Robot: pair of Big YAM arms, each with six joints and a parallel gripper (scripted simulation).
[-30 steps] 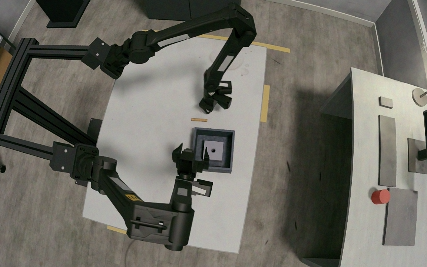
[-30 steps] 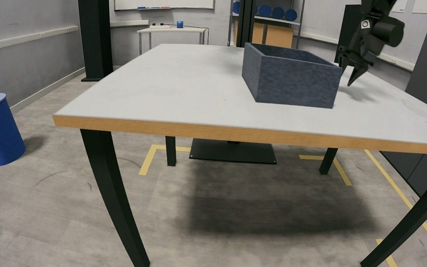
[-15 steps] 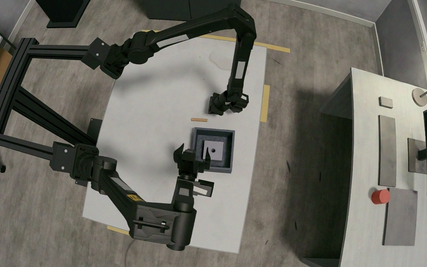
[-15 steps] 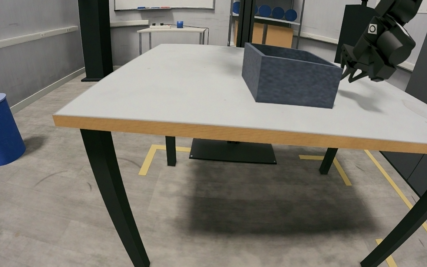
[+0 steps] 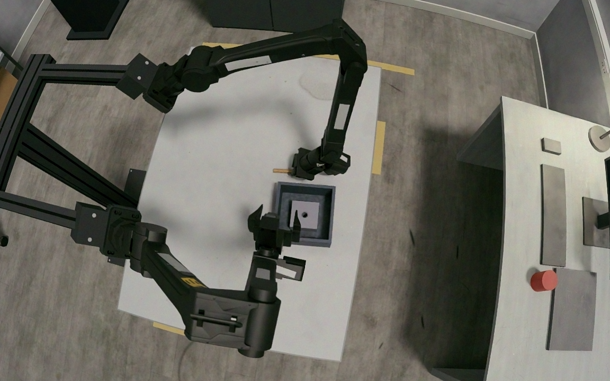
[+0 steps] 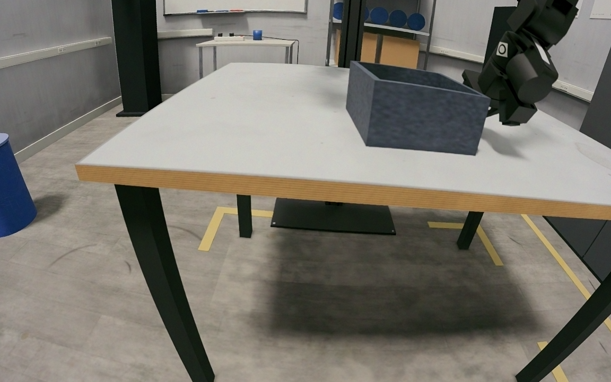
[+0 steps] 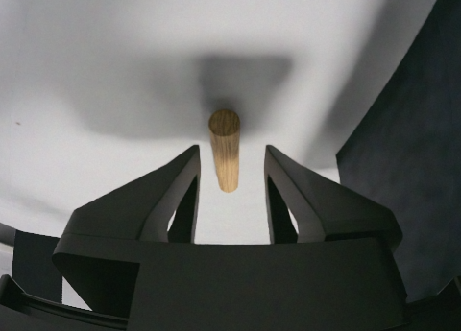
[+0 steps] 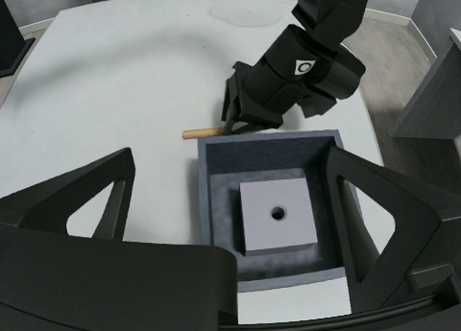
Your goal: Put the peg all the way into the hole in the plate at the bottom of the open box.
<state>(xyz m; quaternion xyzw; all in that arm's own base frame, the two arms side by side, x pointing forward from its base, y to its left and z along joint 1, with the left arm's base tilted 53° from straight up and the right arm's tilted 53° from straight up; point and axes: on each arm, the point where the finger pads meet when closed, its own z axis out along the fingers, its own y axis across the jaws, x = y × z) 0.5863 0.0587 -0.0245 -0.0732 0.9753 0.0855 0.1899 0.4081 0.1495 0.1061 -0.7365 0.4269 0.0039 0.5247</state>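
Note:
The wooden peg is 30 mm behind my left hand and 20 mm below it. Round my left hand: dark box (60 mm ahead, 160 mm to the right).

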